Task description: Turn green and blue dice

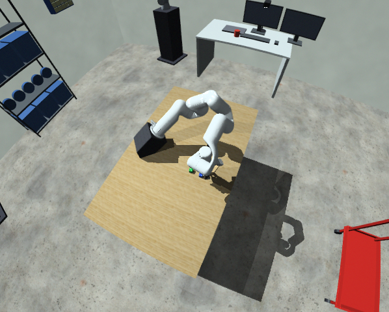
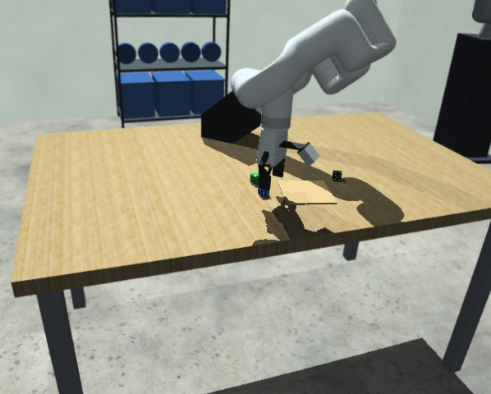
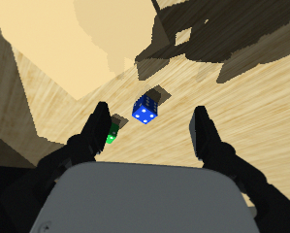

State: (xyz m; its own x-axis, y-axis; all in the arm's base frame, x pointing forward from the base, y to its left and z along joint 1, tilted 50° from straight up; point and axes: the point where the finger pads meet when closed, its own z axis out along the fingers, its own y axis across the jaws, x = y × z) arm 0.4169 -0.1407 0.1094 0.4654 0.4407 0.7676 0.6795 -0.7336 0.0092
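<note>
The blue die is 20 mm behind my hand, 10 mm to the right of it and 40 mm below it. The rest, counted from my hand: black die: 100 mm behind, 230 mm to the left, 40 mm below; tan mat: 20 mm behind, 110 mm to the left, 50 mm below; green die: 100 mm behind, 20 mm to the right, 40 mm below.
</note>
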